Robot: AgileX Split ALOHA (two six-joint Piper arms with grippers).
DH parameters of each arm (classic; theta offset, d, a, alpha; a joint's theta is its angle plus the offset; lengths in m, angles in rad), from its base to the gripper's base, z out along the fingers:
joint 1: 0 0.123 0 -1.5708
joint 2: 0.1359 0 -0.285 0
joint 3: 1.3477 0 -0.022 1.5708
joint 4: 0 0.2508 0 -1.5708
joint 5: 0 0 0.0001 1.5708
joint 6: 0 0.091 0 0
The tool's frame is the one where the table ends.
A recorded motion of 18 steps. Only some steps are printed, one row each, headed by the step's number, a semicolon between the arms.
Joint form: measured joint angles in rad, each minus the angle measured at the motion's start. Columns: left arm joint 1, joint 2, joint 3, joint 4, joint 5, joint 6; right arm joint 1, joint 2, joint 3, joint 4, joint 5, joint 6.
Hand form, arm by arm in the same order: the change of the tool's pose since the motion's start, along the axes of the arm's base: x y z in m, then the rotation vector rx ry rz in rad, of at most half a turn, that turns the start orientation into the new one. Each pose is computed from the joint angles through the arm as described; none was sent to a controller.
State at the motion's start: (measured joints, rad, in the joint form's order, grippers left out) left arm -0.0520 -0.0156 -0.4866 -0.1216 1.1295 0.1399; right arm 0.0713 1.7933 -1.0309 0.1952 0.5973 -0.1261
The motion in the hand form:
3: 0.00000 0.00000 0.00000 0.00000 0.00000 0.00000; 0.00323 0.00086 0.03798 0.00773 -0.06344 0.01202
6: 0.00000 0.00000 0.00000 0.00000 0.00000 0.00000; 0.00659 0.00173 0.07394 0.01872 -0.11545 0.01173
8: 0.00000 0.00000 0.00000 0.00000 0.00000 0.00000; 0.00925 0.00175 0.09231 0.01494 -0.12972 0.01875
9: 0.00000 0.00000 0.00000 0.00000 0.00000 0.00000; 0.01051 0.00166 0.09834 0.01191 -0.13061 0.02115
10: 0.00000 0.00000 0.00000 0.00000 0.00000 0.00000; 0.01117 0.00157 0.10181 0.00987 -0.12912 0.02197
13: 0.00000 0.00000 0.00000 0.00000 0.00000 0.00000; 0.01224 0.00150 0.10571 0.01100 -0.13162 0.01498
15: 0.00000 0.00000 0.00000 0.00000 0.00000 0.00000; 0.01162 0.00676 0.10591 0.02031 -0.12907 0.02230
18: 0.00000 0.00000 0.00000 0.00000 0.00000 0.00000; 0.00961 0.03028 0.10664 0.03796 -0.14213 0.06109
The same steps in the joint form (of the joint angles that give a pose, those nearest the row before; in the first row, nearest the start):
3: 0.0000 0.0000 0.0000 0.0000 0.0000 0.0000; 0.0000 -0.0704 -0.0655 -0.0073 0.0730 0.0038
6: 0.0000 0.0000 0.0000 0.0000 0.0000 0.0000; 0.0000 -0.1190 -0.1475 -0.0134 0.1502 0.0208
8: 0.0000 0.0000 0.0000 0.0000 0.0000 0.0000; 0.0000 -0.1314 -0.2059 -0.0263 0.2068 0.0288
9: 0.0000 0.0000 0.0000 0.0000 0.0000 0.0000; 0.0000 -0.1322 -0.2295 -0.0328 0.2304 0.0328
10: 0.0000 0.0000 0.0000 0.0000 0.0000 0.0000; 0.0000 -0.1322 -0.2439 -0.0371 0.2463 0.0361
13: 0.0000 0.0000 0.0000 0.0000 0.0000 0.0000; 0.0000 -0.1322 -0.2593 -0.0409 0.2580 0.0470
15: 0.0000 0.0000 0.0000 0.0000 0.0000 0.0000; 0.0137 -0.1322 -0.2600 -0.0337 0.2601 0.0515
18: 0.0000 0.0000 0.0000 0.0000 0.0000 0.0000; 0.0811 -0.1322 -0.2600 -0.0306 0.2415 0.0782

